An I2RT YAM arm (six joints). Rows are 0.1 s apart.
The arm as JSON. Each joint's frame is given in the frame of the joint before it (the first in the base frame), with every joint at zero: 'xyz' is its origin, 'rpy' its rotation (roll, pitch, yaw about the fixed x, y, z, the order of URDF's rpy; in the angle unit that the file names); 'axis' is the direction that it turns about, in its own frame. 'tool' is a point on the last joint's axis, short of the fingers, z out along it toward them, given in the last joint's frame.
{
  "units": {
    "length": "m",
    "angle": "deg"
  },
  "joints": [
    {
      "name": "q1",
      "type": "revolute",
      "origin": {
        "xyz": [
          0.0,
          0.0,
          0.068
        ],
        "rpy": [
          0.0,
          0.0,
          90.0
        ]
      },
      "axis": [
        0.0,
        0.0,
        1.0
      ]
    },
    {
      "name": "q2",
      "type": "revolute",
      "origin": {
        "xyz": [
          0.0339,
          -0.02,
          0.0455
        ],
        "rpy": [
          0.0,
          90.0,
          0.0
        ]
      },
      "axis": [
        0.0,
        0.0,
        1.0
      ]
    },
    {
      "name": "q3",
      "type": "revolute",
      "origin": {
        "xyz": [
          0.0,
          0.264,
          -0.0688
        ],
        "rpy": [
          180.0,
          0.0,
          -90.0
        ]
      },
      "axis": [
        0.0,
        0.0,
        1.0
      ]
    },
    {
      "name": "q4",
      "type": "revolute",
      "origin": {
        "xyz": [
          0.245,
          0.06,
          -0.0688
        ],
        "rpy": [
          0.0,
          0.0,
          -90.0
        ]
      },
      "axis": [
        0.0,
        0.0,
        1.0
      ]
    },
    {
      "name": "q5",
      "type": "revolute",
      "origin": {
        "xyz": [
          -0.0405,
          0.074,
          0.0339
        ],
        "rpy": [
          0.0,
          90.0,
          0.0
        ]
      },
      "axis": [
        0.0,
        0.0,
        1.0
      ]
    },
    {
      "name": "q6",
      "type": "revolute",
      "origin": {
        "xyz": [
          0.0,
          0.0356,
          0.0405
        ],
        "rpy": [
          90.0,
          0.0,
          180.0
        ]
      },
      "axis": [
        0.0,
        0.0,
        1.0
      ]
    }
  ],
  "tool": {
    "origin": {
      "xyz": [
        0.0,
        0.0,
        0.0
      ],
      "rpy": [
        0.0,
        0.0,
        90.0
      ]
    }
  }
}
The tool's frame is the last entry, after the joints.
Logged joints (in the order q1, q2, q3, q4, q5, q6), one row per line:
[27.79, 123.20, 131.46, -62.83, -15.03, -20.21]
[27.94, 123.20, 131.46, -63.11, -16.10, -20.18]
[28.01, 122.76, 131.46, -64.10, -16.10, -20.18]
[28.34, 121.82, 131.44, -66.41, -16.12, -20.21]
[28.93, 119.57, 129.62, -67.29, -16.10, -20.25]
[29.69, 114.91, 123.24, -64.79, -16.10, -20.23]
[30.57, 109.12, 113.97, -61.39, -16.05, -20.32]
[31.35, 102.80, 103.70, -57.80, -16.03, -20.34]
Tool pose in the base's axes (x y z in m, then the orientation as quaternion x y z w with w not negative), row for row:
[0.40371, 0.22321, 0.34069, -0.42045, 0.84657, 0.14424, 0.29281]
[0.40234, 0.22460, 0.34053, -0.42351, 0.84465, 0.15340, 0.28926]
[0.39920, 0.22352, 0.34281, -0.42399, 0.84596, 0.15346, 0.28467]
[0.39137, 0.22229, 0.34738, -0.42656, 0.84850, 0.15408, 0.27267]
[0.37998, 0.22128, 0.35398, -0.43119, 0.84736, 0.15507, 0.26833]
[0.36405, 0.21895, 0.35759, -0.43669, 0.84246, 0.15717, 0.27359]
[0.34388, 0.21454, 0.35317, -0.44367, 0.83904, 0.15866, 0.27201]
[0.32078, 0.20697, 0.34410, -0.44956, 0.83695, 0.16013, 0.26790]
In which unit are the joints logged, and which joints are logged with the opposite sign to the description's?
The joints are logged in degrees. Opposite sign: none.
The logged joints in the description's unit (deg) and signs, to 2 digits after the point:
[27.79, 123.20, 131.46, -62.83, -15.03, -20.21]
[27.94, 123.20, 131.46, -63.11, -16.10, -20.18]
[28.01, 122.76, 131.46, -64.10, -16.10, -20.18]
[28.34, 121.82, 131.44, -66.41, -16.12, -20.21]
[28.93, 119.57, 129.62, -67.29, -16.10, -20.25]
[29.69, 114.91, 123.24, -64.79, -16.10, -20.23]
[30.57, 109.12, 113.97, -61.39, -16.05, -20.32]
[31.35, 102.80, 103.70, -57.80, -16.03, -20.34]

